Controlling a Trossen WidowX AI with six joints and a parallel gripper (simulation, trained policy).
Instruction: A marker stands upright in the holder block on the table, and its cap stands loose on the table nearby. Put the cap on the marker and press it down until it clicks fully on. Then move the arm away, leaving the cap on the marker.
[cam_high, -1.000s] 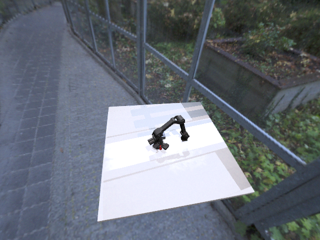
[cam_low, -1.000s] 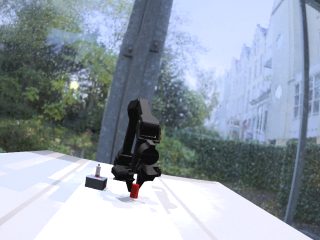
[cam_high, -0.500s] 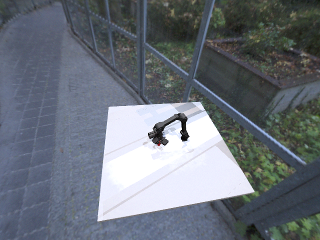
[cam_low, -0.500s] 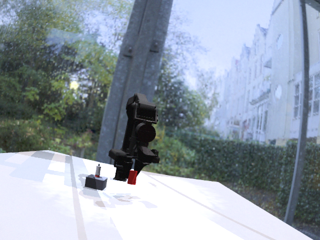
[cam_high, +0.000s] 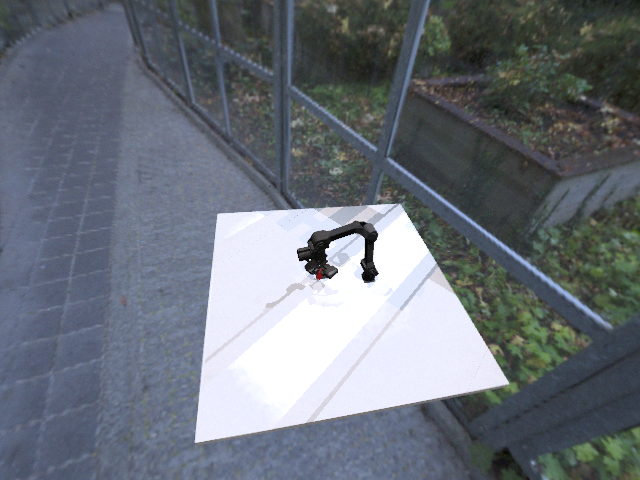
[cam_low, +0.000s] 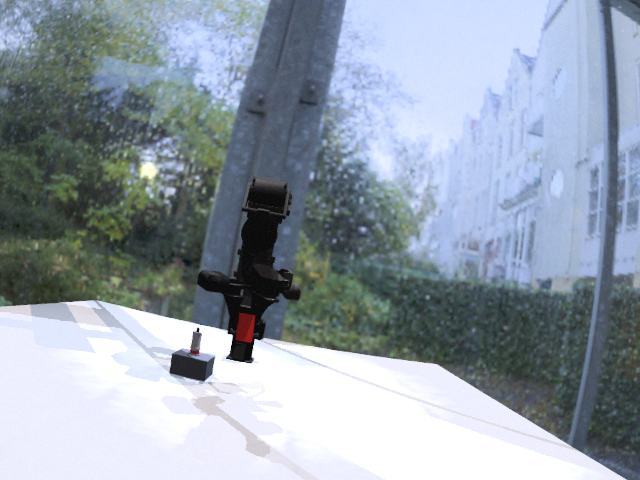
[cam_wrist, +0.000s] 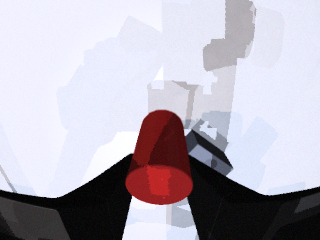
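The grey marker is 90 mm to the right of my gripper tip, 40 mm below it and 40 mm behind it. The rest, counted from my gripper tip: red cap 10 mm to the left, 10 mm ahead, 10 mm above; then dark holder block 90 mm to the right, 90 mm below, 40 mm behind.
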